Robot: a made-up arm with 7 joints. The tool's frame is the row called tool. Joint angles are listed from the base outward. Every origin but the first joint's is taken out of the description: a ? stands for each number. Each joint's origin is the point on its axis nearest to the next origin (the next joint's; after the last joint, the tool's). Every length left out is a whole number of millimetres.
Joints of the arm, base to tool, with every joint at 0 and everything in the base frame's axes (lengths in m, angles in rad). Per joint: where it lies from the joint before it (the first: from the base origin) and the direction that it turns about. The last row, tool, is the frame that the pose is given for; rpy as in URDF.
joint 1: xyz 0 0 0.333 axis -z
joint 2: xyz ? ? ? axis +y
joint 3: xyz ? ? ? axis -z
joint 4: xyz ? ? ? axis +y
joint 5: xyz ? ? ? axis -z
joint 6: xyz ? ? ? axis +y
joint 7: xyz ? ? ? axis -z
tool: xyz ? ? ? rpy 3.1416 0 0
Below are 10 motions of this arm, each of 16 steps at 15 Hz.
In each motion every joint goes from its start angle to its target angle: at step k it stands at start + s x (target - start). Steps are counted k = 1, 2, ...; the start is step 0. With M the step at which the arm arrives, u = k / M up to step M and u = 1 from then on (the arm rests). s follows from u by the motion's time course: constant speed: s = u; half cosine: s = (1 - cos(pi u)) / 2; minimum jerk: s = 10 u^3 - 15 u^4 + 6 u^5.
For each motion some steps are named. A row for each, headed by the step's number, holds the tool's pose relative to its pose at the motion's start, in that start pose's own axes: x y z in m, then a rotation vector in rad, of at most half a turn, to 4 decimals.
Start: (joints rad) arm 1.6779 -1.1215 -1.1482 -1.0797 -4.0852 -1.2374 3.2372
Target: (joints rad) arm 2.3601 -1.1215 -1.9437 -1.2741 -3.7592 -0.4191 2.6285
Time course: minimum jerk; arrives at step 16
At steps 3, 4, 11, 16:
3: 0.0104 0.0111 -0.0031 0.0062 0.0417 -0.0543
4: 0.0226 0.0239 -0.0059 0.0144 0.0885 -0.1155
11: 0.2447 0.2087 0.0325 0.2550 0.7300 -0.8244
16: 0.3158 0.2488 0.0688 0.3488 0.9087 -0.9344

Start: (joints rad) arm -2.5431 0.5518 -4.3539 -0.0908 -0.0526 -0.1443 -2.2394
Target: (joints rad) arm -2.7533 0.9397 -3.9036 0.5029 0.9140 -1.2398 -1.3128
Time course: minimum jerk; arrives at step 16
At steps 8, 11, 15, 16:
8: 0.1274 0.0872 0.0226 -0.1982 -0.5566 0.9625
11: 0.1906 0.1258 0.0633 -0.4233 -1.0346 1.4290
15: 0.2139 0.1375 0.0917 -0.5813 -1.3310 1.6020
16: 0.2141 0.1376 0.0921 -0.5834 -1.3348 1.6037

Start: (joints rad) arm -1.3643 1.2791 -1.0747 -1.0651 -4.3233 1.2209 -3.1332
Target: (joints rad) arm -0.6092 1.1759 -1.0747 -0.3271 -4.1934 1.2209 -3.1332
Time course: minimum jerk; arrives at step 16
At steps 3, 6, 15, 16:
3: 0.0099 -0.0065 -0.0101 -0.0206 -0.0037 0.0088
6: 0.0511 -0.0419 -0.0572 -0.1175 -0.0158 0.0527
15: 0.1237 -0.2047 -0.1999 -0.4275 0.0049 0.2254
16: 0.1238 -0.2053 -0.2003 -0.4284 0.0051 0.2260

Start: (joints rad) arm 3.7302 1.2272 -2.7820 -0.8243 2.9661 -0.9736 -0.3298
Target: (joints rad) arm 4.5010 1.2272 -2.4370 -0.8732 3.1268 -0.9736 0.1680
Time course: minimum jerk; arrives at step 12
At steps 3, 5, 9, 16:
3: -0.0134 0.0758 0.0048 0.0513 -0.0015 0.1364
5: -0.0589 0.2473 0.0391 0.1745 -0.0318 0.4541
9: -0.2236 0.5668 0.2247 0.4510 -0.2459 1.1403
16: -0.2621 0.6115 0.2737 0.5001 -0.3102 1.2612

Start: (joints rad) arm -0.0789 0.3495 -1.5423 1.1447 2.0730 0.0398 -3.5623
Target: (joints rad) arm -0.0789 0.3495 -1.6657 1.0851 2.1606 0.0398 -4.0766
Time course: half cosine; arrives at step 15
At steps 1, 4, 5, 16:
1: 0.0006 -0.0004 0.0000 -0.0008 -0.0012 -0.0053
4: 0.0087 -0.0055 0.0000 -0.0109 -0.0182 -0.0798
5: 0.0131 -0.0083 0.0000 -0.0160 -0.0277 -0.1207
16: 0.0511 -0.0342 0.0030 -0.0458 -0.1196 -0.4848

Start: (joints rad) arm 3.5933 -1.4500 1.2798 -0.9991 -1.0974 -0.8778 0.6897
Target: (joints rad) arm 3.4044 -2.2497 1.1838 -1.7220 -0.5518 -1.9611 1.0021
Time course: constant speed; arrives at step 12
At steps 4, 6, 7, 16:
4: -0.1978 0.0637 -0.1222 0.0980 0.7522 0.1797
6: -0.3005 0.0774 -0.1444 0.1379 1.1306 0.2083
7: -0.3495 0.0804 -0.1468 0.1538 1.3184 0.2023
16: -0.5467 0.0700 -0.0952 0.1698 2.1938 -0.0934

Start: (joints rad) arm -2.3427 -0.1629 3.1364 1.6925 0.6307 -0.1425 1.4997
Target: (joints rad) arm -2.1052 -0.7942 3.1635 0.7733 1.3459 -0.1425 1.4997
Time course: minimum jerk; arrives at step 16
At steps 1, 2, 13, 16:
1: 0.0005 0.0001 -0.0006 0.0002 -0.0006 0.0015
2: 0.0034 0.0005 -0.0044 0.0016 -0.0044 0.0111
13: 0.1979 -0.0635 -0.2031 -0.0316 -0.2759 0.6970
16: 0.2071 -0.0711 -0.2095 -0.0402 -0.2897 0.7343

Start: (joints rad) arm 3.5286 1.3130 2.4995 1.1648 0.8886 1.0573 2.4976
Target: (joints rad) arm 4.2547 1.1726 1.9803 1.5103 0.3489 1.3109 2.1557
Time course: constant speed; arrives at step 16
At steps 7, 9, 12, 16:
7: -0.1684 0.2325 -0.0432 0.0325 0.3845 0.1788
9: -0.2315 0.2785 -0.0565 0.0040 0.5077 0.2276
12: -0.3328 0.3286 -0.0752 -0.0703 0.6960 0.2969
16: -0.4719 0.3607 -0.0948 -0.2268 0.9440 0.3808

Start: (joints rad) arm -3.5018 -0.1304 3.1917 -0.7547 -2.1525 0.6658 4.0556
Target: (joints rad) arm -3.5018 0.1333 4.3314 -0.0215 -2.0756 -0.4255 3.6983
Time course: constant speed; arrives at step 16
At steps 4, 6, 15, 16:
4: -0.0650 -0.0466 -0.0274 -0.3357 0.0955 0.0338
6: -0.0839 -0.0718 -0.0258 -0.5033 0.1106 0.1014
15: -0.0112 -0.1402 0.0371 -1.0540 -0.1494 0.7528
16: 0.0113 -0.1374 0.0435 -1.0786 -0.2104 0.8512

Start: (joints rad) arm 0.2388 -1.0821 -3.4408 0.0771 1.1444 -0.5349 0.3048
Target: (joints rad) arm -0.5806 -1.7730 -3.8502 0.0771 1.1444 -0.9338 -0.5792
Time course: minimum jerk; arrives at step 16
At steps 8, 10, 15, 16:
8: -0.2714 -0.3719 0.0470 -0.2311 0.2565 -1.0029
10: -0.4254 -0.4953 0.1291 -0.3834 0.3140 -1.4296
15: -0.6076 -0.5987 0.2782 -0.6062 0.3206 -1.9159
16: -0.6090 -0.5994 0.2796 -0.6081 0.3204 -1.9196

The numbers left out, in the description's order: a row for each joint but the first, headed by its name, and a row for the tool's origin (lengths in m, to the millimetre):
joint 2: 0 -0.01 0
joint 3: 0 0 0.434
joint 4: 0 -0.018 0
joint 5: 0 0 0.415
joint 6: 0 0 0
joint 7: 0 0 0.077
tool: 0 0 0

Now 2 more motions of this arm.
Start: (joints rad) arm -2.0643 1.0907 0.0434 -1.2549 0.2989 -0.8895 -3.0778
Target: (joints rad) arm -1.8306 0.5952 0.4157 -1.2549 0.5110 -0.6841 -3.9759
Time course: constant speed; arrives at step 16
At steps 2, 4, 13, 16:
2: 0.0072 0.0034 -0.0429 0.0739 -0.0471 -0.0866
4: 0.0173 0.0090 -0.0840 0.1535 -0.0856 -0.1688
13: 0.0899 0.0590 -0.2391 0.5550 -0.1481 -0.4765
16: 0.1208 0.0840 -0.2779 0.6940 -0.1287 -0.5532

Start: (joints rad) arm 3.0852 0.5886 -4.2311 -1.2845 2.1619 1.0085 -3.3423
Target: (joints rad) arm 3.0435 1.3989 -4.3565 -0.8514 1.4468 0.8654 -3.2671
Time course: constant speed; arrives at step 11
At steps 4, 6, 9, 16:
4: 0.1173 -0.0393 0.0550 0.4432 -0.0122 -0.2653
6: 0.1768 -0.0790 0.0861 0.6591 -0.0398 -0.4073
9: 0.2603 -0.1666 0.1332 0.9744 -0.1085 -0.6273
16: 0.3078 -0.2438 0.1629 1.1785 -0.1728 -0.7758

